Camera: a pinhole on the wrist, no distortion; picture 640 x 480 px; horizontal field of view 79.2 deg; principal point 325.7 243.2 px. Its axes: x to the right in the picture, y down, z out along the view. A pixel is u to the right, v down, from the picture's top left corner.
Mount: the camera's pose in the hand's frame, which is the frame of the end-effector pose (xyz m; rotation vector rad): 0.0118 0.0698 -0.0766 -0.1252 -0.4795 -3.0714
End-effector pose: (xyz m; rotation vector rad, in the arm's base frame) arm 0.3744 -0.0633 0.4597 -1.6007 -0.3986 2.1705
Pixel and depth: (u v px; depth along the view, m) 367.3 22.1 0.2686
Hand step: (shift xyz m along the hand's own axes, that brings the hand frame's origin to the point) -0.0034 0.2975 0.1343
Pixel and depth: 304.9 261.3 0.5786
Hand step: 0.0872 0.2213 0.4782
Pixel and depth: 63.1 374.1 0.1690
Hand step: 0.1412 0.0690 0.0915
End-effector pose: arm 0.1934 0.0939 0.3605 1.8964 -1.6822 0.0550
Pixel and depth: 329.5 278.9 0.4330
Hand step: 0.0416 0.1639 0.3469
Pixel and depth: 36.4 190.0 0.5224
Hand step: 0.4371 0.3047 0.3647
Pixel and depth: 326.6 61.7 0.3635
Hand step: 0.0309 0.3432 0.2168
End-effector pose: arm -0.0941 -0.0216 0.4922 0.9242 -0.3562 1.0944
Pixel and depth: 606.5 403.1 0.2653
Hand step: -0.1556 0.0430 0.2247
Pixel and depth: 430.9 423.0 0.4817
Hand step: -0.0732 0.0015 0.4595
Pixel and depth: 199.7 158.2 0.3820
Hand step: 0.1608 0.2686 0.2501
